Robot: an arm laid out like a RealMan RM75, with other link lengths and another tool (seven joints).
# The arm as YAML. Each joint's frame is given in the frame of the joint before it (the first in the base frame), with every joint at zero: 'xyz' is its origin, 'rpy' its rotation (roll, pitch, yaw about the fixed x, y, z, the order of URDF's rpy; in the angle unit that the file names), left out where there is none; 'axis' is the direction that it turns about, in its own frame. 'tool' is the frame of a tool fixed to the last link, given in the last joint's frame.
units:
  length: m
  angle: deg
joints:
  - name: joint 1
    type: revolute
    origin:
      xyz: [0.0, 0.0, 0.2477]
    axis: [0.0, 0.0, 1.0]
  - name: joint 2
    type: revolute
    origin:
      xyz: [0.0, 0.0, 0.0]
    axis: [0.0, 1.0, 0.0]
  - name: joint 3
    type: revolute
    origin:
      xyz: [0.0, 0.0, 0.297]
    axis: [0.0, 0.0, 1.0]
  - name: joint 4
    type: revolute
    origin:
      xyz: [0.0, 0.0, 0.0]
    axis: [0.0, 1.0, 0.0]
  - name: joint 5
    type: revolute
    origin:
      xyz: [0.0, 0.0, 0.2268]
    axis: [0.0, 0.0, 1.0]
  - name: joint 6
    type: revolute
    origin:
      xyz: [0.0, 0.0, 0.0]
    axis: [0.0, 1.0, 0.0]
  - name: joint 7
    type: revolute
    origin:
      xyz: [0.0, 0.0, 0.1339]
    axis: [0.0, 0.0, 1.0]
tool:
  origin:
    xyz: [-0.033, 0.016, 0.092]
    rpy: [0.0, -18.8, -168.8]
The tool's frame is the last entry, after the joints.
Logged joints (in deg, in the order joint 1, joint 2, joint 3, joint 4, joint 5, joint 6, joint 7), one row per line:
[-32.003 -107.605 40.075 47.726 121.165 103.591 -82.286]
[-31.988 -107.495 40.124 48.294 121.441 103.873 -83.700]
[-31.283 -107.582 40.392 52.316 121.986 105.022 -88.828]
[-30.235 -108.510 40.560 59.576 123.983 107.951 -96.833]
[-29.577 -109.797 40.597 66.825 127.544 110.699 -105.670]
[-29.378 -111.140 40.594 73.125 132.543 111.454 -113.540]
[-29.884 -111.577 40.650 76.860 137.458 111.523 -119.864]
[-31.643 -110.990 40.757 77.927 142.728 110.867 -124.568]
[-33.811 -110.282 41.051 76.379 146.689 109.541 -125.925]
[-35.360 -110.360 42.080 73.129 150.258 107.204 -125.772]
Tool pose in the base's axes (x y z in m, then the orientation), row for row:
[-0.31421 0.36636 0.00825 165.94 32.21 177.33]
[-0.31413 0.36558 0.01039 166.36 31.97 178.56]
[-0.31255 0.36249 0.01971 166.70 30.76 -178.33]
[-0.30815 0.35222 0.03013 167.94 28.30 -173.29]
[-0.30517 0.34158 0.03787 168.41 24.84 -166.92]
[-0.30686 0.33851 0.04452 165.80 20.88 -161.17]
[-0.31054 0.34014 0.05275 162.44 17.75 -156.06]
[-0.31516 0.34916 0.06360 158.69 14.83 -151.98]
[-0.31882 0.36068 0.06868 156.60 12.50 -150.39]
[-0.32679 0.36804 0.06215 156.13 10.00 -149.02]
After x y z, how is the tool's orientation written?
As angles about the fixed x, y, z axes (roll, pitch, yaw), in degrees.
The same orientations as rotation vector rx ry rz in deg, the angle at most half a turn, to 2 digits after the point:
[-1.80 146.72 17.09]
[-3.19 147.07 17.05]
[-6.93 148.41 17.91]
[-12.89 150.97 18.21]
[-21.16 154.09 19.58]
[-29.79 157.22 24.48]
[-37.81 159.30 30.03]
[-44.43 161.18 35.78]
[-47.08 163.07 38.72]
[-49.13 165.35 39.16]

